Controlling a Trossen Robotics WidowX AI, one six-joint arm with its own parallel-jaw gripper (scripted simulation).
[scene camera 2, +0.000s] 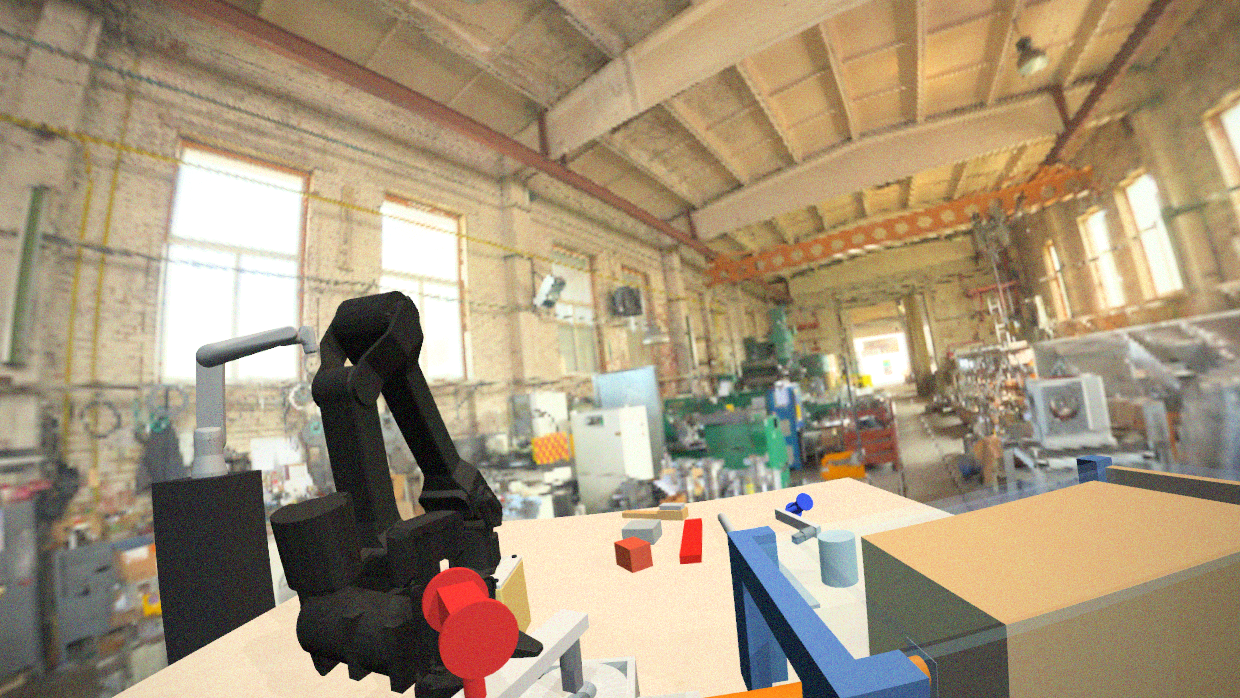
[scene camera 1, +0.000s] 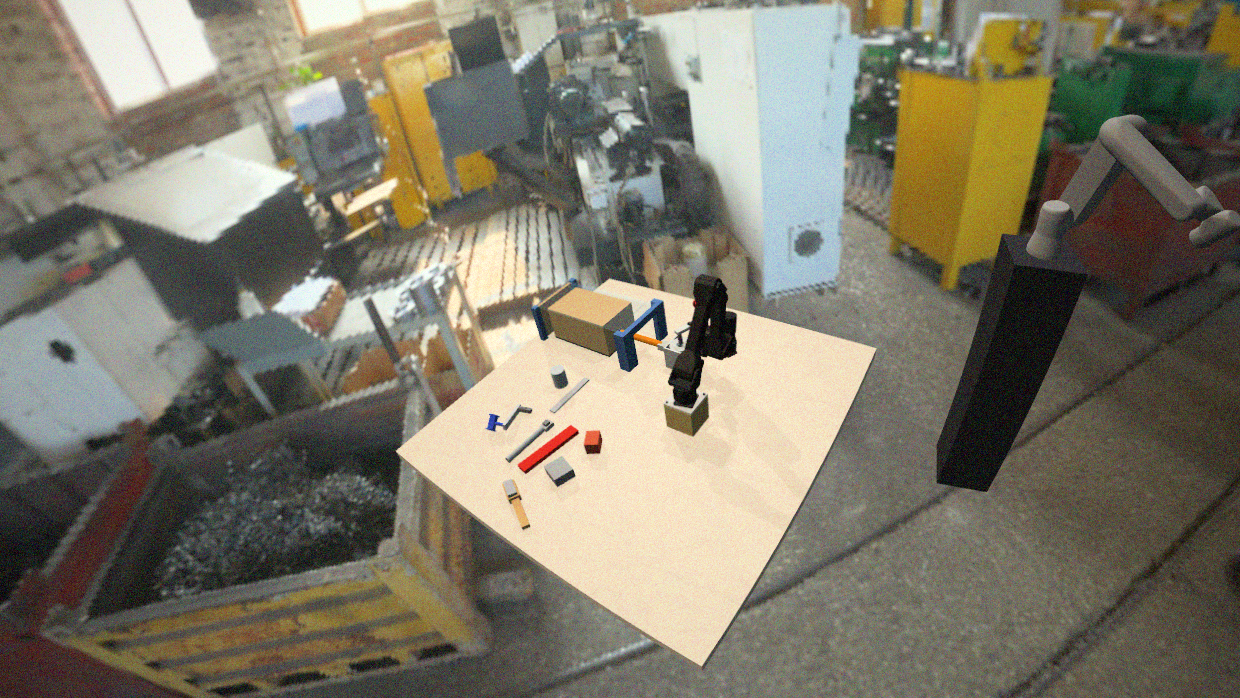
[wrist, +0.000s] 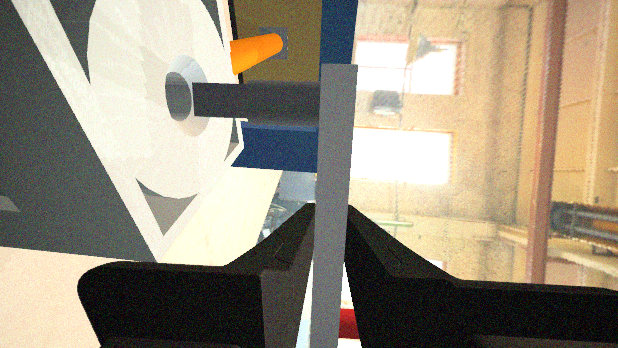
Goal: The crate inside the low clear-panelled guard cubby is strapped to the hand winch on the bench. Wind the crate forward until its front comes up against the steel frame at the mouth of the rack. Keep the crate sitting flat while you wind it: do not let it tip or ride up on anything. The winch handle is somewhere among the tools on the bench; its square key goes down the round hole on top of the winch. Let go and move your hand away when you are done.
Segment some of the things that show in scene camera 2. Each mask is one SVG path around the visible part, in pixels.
The gripper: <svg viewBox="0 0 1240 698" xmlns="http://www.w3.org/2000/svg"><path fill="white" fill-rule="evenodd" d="M519 630L516 649L510 658L538 657L544 650L543 644ZM467 567L466 569L476 572L485 581L488 587L488 598L496 600L496 579L477 569ZM459 511L436 510L427 512L415 518L413 517L394 524L387 531L390 586L394 589L386 593L370 590L359 594L344 609L338 622L335 640L339 657L348 665L350 679L361 681L361 679L372 672L383 674L389 677L391 691L403 694L414 685L415 698L451 698L463 689L462 678L452 674L442 661L438 646L440 633L434 630L426 621L421 601L424 590L429 582L441 572L440 562L443 559L456 560L466 550L464 517Z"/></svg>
A red bar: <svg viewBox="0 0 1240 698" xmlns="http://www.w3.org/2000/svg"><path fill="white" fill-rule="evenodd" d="M701 518L684 521L681 551L679 553L680 564L702 562L703 529Z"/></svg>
A red cube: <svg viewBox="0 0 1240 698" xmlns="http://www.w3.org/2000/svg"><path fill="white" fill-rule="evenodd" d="M632 536L614 542L616 565L623 567L628 572L634 573L653 566L650 542Z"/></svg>
